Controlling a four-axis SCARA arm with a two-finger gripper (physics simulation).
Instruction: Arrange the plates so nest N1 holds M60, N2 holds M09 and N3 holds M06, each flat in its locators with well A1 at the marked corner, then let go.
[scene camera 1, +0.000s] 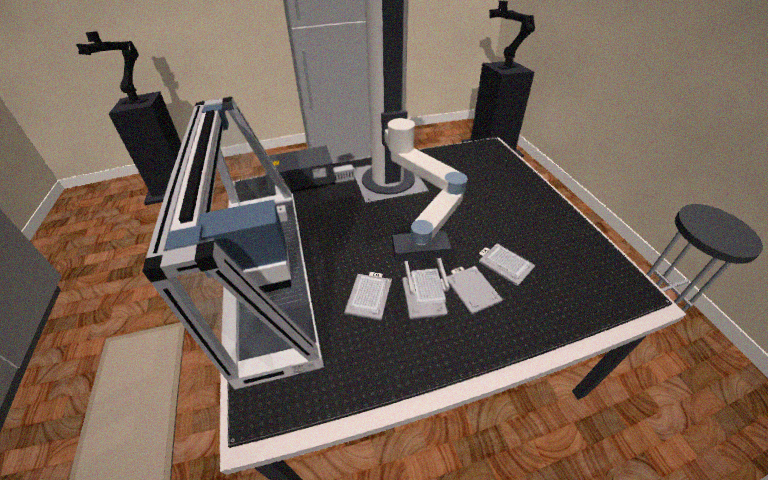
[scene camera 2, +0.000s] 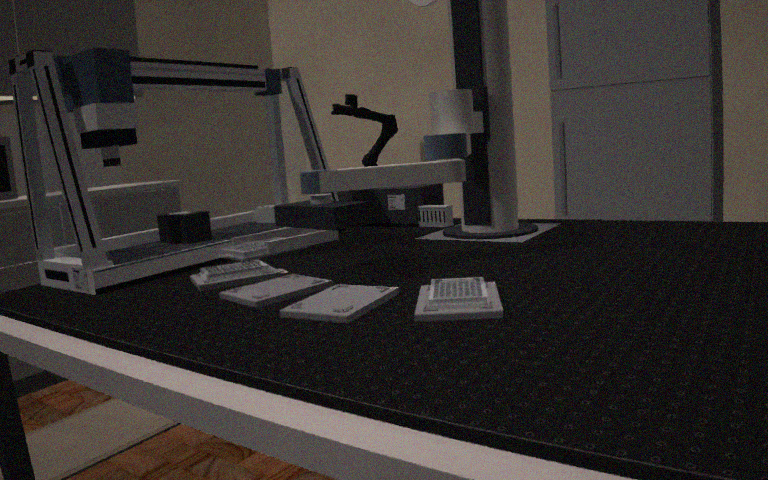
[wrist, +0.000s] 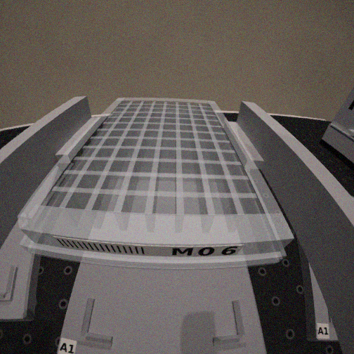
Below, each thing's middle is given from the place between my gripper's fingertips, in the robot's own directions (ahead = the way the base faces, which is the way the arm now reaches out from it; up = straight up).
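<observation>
Plate M09 (scene camera 2: 221, 272) is 17 cm to the right of my hand, 10 cm behind it and 7 cm below it. I see plate M06 (scene camera 1: 428, 286) 3 cm behind my hand and 1 cm below it. As for nest N2 (scene camera 2: 319, 307), it is 17 cm to the left of my hand, 9 cm below it and 2 cm behind it, whereas the OUT nest (scene camera 2: 280, 289) is 9 cm below my hand, 5 cm behind it and 1 cm to the left of it.
</observation>
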